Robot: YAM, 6 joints.
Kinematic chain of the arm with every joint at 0, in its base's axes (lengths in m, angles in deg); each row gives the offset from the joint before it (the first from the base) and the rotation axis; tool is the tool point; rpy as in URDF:
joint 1: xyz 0 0 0.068 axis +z
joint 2: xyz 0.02 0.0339 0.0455 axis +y
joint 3: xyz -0.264 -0.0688 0 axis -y
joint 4: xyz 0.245 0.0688 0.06 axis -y
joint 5: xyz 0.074 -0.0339 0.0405 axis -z
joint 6: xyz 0.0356 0 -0.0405 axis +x
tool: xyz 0 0 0 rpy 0 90 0
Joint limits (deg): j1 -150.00..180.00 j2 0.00..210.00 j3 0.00..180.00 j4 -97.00..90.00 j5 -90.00..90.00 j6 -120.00..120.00
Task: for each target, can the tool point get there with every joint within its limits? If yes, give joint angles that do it. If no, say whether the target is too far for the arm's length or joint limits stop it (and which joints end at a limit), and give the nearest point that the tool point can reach.
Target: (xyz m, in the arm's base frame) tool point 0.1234 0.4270 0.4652
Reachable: yes | joints 69.72 114.92 128.94 -17.41 -64.88 84.71
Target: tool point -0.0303 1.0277 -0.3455
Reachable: no: too far | nearest point -0.0174 0.5893 -0.1458 | short by 0.482 m
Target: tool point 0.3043 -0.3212 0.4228
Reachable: yes | joints -50.98 128.66 154.38 -68.66 -73.74 -38.31
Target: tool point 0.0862 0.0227 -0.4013
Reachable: no: joint limits stop it (at a limit: joint 2) | nearest point 0.1059 0.0279 -0.3525 | short by 0.053 m
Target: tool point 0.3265 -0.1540 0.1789
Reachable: yes | joints -27.76 99.67 47.38 31.41 -26.40 60.87
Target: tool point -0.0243 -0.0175 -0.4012
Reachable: no: joint limits stop it (at a limit: joint 2) | nearest point -0.0561 -0.0404 -0.3327 | short by 0.079 m
